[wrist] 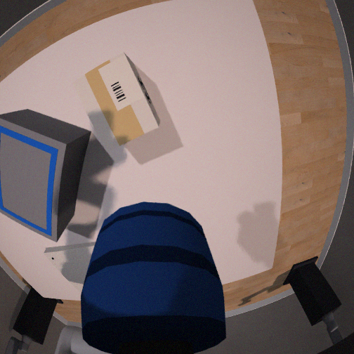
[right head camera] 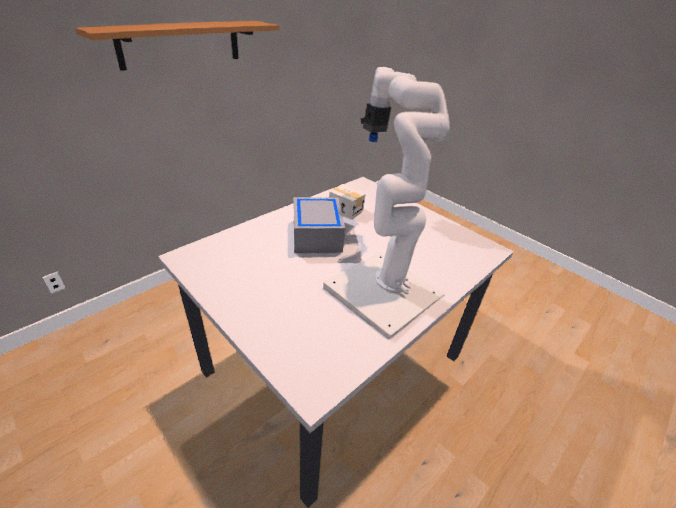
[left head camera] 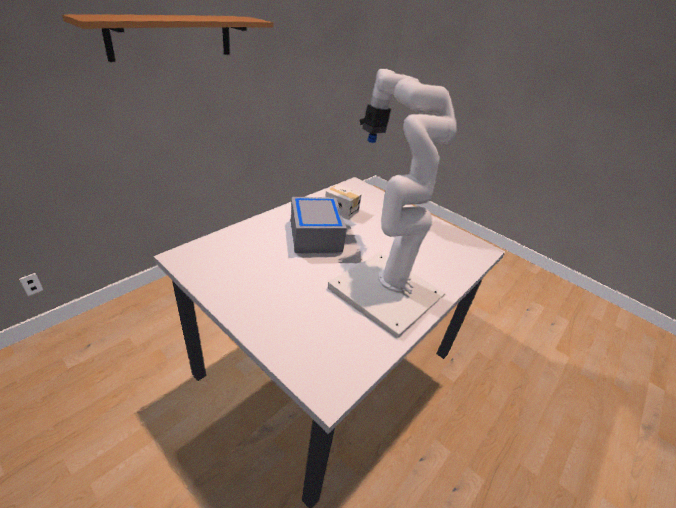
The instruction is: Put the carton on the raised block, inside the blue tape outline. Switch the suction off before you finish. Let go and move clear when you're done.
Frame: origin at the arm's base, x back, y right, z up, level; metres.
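Seen in the pictures: hand, tool point: (right head camera: pixel 372 140) (left head camera: pixel 371 141); arm's base, link origin: (right head camera: pixel 391 280) (left head camera: pixel 394 280).
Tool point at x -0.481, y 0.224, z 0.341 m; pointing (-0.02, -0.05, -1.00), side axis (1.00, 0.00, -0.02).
Note:
Pixels of each thing's middle, then the offset from my tool point to it. "spot": a spot on its surface instead. Level surfaces: height alone.
- carton, body centre: (right head camera: pixel 346 201) (left head camera: pixel 342 201) dy -0.075, dx -0.049, dz -0.308 m
- grey raised block, body centre: (left head camera: pixel 316 223) (right head camera: pixel 317 223) dy -0.309, dx +0.073, dz -0.297 m
- blue tape outline, surface spot: (left head camera: pixel 299 213) (right head camera: pixel 299 213) spot: dy -0.386, dx +0.053, dz -0.237 m
- white table, surface height: dz -0.358 m
The carton (left head camera: pixel 345 201) (right head camera: pixel 348 202) (wrist: pixel 122 100), white with a tan tape strip and a barcode label, sits on the table behind the raised block. The grey raised block (left head camera: pixel 319 239) (right head camera: pixel 318 239) (wrist: pixel 72 170) has a blue tape outline (left head camera: pixel 299 213) (right head camera: pixel 298 213) (wrist: pixel 51 192) on its top, with no carton inside it. My gripper, a blue suction cup (left head camera: pixel 372 138) (right head camera: pixel 373 137) (wrist: pixel 150 207), hangs high above the table, well apart from the carton and the block, with nothing on it. In both head views the block hides part of the carton.
The arm's base plate (left head camera: pixel 360 297) (right head camera: pixel 355 297) lies on the white table (left head camera: pixel 245 284) (right head camera: pixel 245 284), to the right of and nearer than the block. An orange wall shelf (left head camera: pixel 163 21) (right head camera: pixel 174 29) is at the upper left in both head views.

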